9 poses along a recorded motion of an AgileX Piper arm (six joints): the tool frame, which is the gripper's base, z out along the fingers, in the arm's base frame.
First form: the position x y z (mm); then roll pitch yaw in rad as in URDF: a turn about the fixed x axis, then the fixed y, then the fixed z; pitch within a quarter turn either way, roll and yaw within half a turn.
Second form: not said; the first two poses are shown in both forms.
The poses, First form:
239 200 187 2.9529 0.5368 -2.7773
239 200 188 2.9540 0.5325 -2.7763
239 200 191 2.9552 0.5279 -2.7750
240 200 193 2.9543 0.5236 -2.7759
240 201 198 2.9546 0.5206 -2.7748
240 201 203 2.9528 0.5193 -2.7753
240 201 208 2.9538 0.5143 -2.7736
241 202 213 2.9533 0.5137 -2.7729
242 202 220 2.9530 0.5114 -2.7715
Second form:
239 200 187 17.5 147.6 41.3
239 200 188 17.6 147.8 41.4
239 200 191 17.6 148.1 41.5
240 200 193 17.9 148.3 41.7
240 201 198 18.0 148.5 41.8
240 201 203 18.2 148.5 42.0
240 201 208 18.3 148.8 42.2
241 202 213 18.4 148.8 42.3
242 202 220 18.5 148.9 42.5

